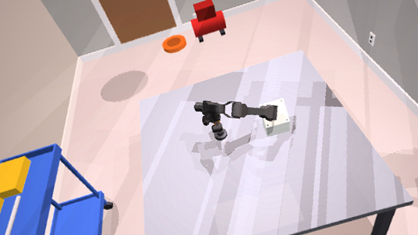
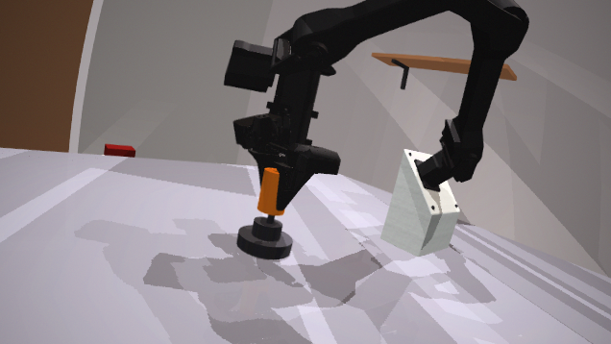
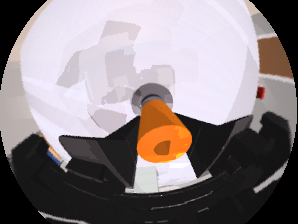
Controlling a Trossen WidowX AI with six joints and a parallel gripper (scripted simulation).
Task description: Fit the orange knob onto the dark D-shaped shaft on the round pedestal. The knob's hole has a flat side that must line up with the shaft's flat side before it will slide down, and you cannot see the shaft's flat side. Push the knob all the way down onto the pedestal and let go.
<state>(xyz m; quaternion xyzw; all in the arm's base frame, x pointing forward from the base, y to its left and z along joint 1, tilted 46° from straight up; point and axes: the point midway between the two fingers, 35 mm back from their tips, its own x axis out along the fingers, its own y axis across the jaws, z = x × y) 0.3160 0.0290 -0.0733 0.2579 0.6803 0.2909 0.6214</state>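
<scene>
Now: the orange knob 20 mm above my gripper tip. Round my gripper tip: dark round pedestal (40 mm below).
</scene>
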